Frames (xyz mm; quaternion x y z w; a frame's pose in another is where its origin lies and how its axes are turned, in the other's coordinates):
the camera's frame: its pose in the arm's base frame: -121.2 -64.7 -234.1 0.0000 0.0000 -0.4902 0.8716
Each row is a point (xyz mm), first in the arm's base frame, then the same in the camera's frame.
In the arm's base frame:
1: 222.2 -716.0 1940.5
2: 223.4 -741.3 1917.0
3: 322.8 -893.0 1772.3
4: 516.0 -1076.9 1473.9
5: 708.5 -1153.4 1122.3
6: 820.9 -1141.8 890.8
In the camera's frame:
1: 734.9 -44.8 2174.6
2: 757.2 -57.0 2151.1
3: 938.4 -50.8 2006.4
4: 1195.9 18.8 1708.0
5: 1361.3 143.5 1356.4
6: 1409.7 245.6 1124.9

